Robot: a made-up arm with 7 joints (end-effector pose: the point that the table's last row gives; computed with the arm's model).
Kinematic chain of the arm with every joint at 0, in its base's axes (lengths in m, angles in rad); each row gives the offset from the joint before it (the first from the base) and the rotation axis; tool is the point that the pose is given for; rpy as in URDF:
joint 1: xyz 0 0 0.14 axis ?
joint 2: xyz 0 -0.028 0.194 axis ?
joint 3: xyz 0 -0.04 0.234 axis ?
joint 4: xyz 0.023 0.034 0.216 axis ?
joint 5: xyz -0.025 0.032 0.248 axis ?
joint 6: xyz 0 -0.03 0.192 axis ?
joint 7: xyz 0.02 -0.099 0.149 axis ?
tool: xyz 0 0 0 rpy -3.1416 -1.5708 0
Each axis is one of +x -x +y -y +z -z.
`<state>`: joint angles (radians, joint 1 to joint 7).
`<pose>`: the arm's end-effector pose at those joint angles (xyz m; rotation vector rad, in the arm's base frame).
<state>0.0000 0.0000 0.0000 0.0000 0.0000 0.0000 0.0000</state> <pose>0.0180 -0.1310 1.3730 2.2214 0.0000 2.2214</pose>
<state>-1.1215 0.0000 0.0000 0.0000 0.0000 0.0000 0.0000</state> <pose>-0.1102 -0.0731 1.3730 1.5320 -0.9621 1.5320</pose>
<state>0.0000 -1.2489 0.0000 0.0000 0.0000 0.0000 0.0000</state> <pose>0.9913 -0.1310 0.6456 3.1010 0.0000 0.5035</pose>
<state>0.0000 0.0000 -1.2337 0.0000 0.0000 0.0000 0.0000</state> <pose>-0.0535 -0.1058 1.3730 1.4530 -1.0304 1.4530</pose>
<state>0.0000 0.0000 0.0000 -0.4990 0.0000 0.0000 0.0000</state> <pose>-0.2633 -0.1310 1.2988 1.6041 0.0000 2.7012</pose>
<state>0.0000 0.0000 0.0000 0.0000 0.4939 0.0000 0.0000</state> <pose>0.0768 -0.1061 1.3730 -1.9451 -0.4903 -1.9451</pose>
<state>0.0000 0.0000 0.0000 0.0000 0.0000 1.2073 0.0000</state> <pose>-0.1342 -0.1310 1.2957 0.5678 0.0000 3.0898</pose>
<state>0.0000 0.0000 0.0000 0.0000 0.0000 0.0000 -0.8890</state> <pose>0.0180 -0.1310 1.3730 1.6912 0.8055 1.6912</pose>
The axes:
joint 1: +z
joint 2: -y
joint 3: +z
joint 4: +y
joint 5: +z
joint 6: -y
joint 7: +x

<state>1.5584 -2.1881 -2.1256 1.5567 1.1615 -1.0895 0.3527</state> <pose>0.5870 0.3298 0.2778 1.9844 -0.9078 -0.3130</pose>
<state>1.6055 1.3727 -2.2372 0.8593 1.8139 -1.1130 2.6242</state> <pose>0.5806 -0.7015 0.3928 -0.8376 0.4848 1.9068</pose>
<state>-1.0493 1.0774 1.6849 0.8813 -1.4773 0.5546 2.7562</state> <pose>-0.2034 0.9233 0.6416 -0.7093 0.1616 -2.0477</pose>
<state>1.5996 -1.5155 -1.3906 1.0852 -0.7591 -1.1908 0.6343</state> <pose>0.5049 0.6908 0.4183 0.7195 -1.0046 0.4042</pose>
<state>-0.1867 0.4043 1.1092 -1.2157 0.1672 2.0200 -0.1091</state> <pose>-0.3505 -0.4023 0.7095 1.8697 0.6047 -1.1439</pose>
